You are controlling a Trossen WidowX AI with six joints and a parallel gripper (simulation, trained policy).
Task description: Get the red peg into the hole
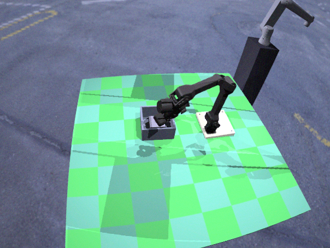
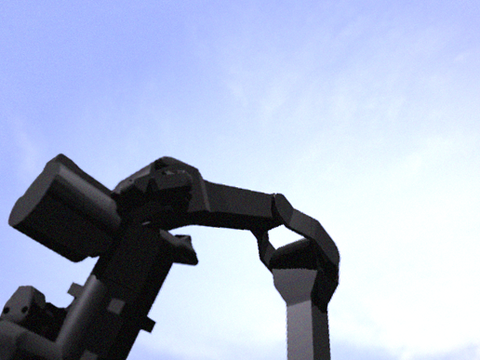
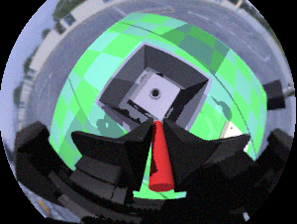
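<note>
The red peg is 10 mm behind my gripper tip, 20 mm to the left of it and 30 mm above it. Also, from my gripper tip: grey plate (30 mm ahead, 50 mm to the right, 80 mm below); then open box (30 mm ahead, 50 mm to the right, 100 mm below).
</note>
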